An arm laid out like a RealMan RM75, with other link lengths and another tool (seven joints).
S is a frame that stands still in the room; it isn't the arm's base.
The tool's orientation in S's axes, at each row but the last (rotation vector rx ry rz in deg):
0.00 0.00 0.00
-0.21 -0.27 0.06
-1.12 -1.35 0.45
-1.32 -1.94 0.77
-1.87 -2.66 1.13
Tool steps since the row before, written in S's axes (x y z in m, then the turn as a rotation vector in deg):
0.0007 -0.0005 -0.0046 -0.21 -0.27 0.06
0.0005 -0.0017 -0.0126 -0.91 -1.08 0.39
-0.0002 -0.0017 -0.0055 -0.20 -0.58 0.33
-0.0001 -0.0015 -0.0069 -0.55 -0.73 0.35
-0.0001 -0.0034 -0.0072 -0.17 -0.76 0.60
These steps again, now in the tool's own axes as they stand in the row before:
0.0007 -0.0005 -0.0046 -0.21 -0.27 0.06
0.0004 -0.0017 -0.0126 -0.91 -1.08 0.39
-0.0003 -0.0016 -0.0055 -0.20 -0.58 0.32
-0.0004 -0.0013 -0.0069 -0.55 -0.73 0.35
-0.0005 -0.0032 -0.0073 -0.16 -0.78 0.58

